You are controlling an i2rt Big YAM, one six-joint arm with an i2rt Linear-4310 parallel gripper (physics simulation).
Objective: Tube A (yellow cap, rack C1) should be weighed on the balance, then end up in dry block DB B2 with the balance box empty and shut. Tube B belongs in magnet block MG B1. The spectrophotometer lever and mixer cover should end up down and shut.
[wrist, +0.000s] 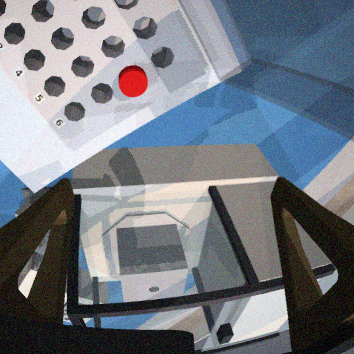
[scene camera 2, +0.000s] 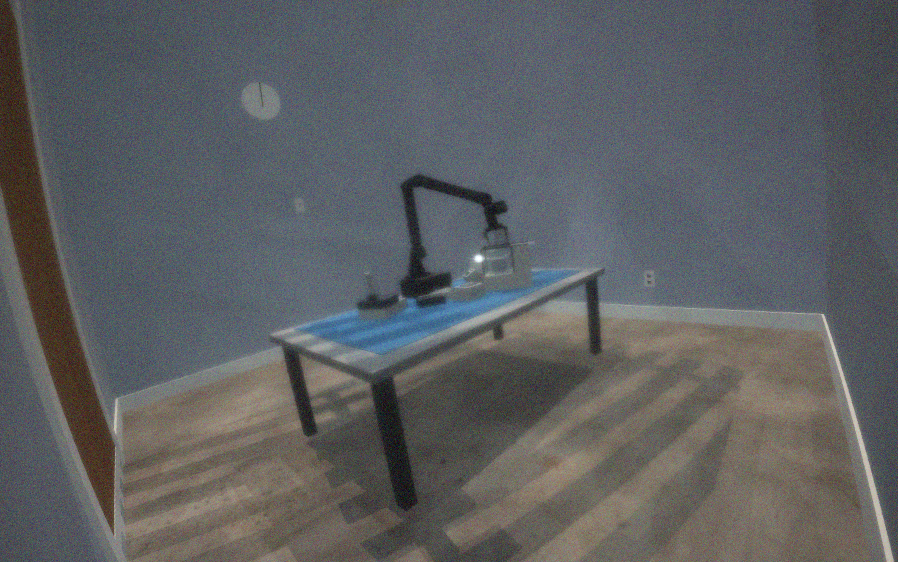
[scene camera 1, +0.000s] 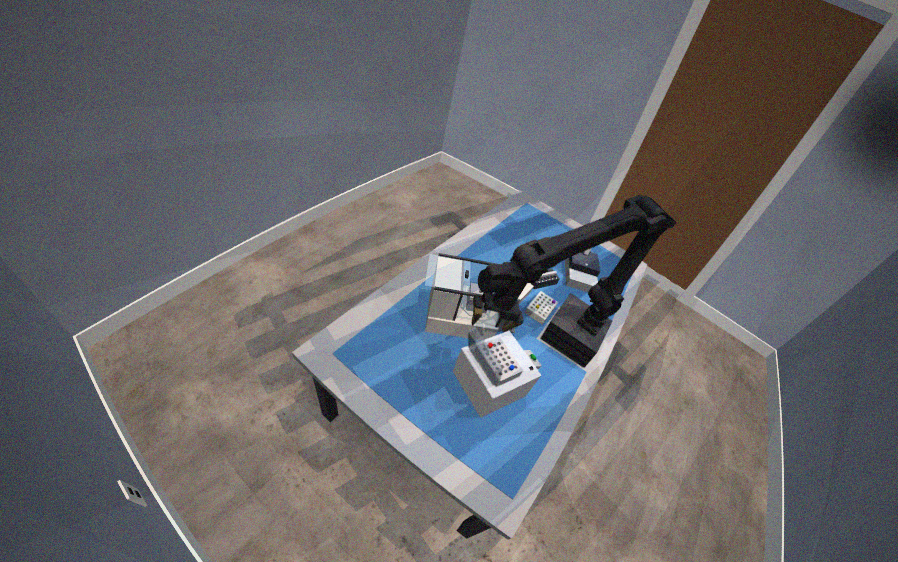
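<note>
My gripper points down over the balance, fingers wide open and empty. In the wrist view its fingers stand left and right of the black-framed clear balance box; the grey pan inside bears no visible tube. The balance is partly behind the arm; how its door stands is unclear. A yellow cap shows in the small white rack. The mixer holds a block with red and blue caps; its clear cover appears raised. The spectrophotometer lever stands up.
A purple cap also shows in the small rack. A dark block lies behind it. A dark-topped device stands further back beside the arm. A green button is beside the mixer. The arm's dark base stands at the table edge.
</note>
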